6 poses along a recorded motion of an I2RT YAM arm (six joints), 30 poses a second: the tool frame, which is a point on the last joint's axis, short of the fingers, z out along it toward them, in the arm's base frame.
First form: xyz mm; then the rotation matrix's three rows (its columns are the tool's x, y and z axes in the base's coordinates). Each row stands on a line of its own.
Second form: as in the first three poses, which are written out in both.
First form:
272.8, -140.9, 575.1
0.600, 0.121, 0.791
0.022, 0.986, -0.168
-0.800, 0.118, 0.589
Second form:
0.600, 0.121, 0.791, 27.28
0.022, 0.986, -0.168, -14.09
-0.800, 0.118, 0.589, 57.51
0, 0, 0, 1

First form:
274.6, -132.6, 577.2
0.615, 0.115, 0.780
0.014, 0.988, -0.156
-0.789, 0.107, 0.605
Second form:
0.615, 0.115, 0.780, 27.46
0.014, 0.988, -0.156, -13.26
-0.789, 0.107, 0.605, 57.72
0, 0, 0, 1

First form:
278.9, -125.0, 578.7
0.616, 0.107, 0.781
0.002, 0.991, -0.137
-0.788, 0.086, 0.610
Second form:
0.616, 0.107, 0.781, 27.89
0.002, 0.991, -0.137, -12.50
-0.788, 0.086, 0.610, 57.87
0, 0, 0, 1

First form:
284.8, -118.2, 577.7
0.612, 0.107, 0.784
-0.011, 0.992, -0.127
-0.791, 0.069, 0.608
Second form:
0.612, 0.107, 0.784, 28.48
-0.011, 0.992, -0.127, -11.82
-0.791, 0.069, 0.608, 57.77
0, 0, 0, 1

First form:
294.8, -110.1, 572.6
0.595, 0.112, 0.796
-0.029, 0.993, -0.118
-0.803, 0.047, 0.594
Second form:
0.595, 0.112, 0.796, 29.48
-0.029, 0.993, -0.118, -11.01
-0.803, 0.047, 0.594, 57.26
0, 0, 0, 1

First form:
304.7, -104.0, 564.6
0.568, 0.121, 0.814
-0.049, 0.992, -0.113
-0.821, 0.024, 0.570
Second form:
0.568, 0.121, 0.814, 30.47
-0.049, 0.992, -0.113, -10.40
-0.821, 0.024, 0.570, 56.46
0, 0, 0, 1

